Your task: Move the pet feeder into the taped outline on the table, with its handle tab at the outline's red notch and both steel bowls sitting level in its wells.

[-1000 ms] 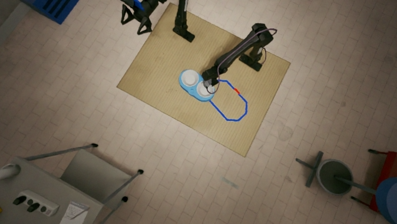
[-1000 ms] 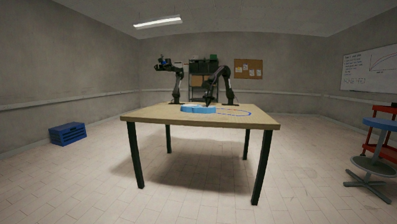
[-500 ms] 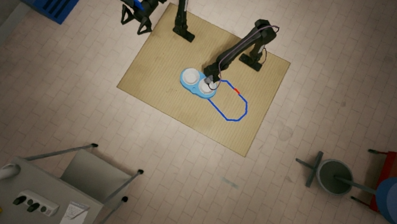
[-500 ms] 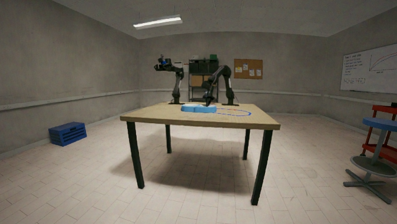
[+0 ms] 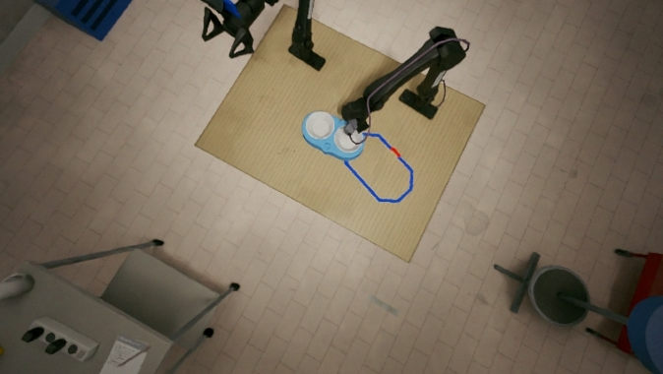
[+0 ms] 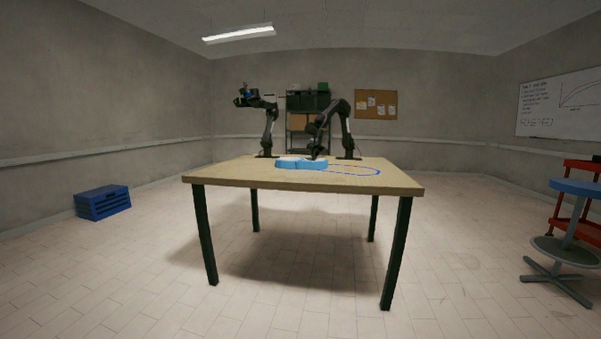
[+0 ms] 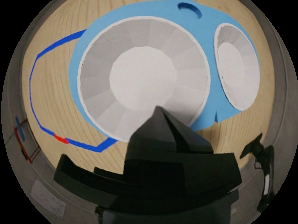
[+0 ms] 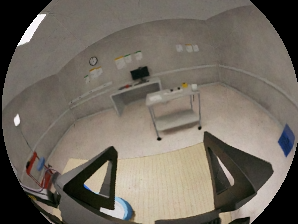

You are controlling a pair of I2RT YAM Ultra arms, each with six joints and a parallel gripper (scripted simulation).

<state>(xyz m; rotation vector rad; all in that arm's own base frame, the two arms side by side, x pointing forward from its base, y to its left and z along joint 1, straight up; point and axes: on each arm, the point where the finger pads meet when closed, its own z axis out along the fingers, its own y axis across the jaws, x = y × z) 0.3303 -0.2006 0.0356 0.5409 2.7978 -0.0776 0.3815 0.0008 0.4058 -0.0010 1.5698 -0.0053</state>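
Now: the light blue pet feeder 6 cm ahead of my left hand, 7 cm to the right of it and 1 cm below it.
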